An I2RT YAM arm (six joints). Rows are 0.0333 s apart.
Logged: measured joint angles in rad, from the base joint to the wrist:
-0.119 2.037 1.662 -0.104 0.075 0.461
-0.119 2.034 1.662 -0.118 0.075 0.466
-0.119 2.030 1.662 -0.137 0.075 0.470
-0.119 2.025 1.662 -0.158 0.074 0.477
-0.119 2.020 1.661 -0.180 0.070 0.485
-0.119 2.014 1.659 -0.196 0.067 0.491
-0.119 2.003 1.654 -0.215 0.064 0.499
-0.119 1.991 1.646 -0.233 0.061 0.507
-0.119 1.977 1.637 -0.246 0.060 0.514
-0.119 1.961 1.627 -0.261 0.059 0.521
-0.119 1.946 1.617 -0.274 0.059 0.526
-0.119 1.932 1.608 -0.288 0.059 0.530
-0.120 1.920 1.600 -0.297 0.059 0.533
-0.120 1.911 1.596 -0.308 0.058 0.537
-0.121 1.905 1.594 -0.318 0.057 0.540
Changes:
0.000 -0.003 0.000 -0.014 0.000 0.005
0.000 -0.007 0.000 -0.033 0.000 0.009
0.000 -0.012 0.000 -0.054 -0.001 0.016
0.000 -0.017 -0.001 -0.076 -0.005 0.024
0.000 -0.023 -0.003 -0.092 -0.008 0.030
0.000 -0.034 -0.008 -0.111 -0.011 0.038
0.000 -0.046 -0.016 -0.129 -0.014 0.046
0.000 -0.060 -0.025 -0.142 -0.015 0.053
0.000 -0.076 -0.035 -0.157 -0.016 0.060
0.000 -0.091 -0.045 -0.170 -0.016 0.065
0.000 -0.105 -0.054 -0.184 -0.016 0.069
-0.001 -0.117 -0.062 -0.193 -0.016 0.072
-0.001 -0.126 -0.066 -0.204 -0.017 0.076
-0.002 -0.132 -0.068 -0.214 -0.018 0.079

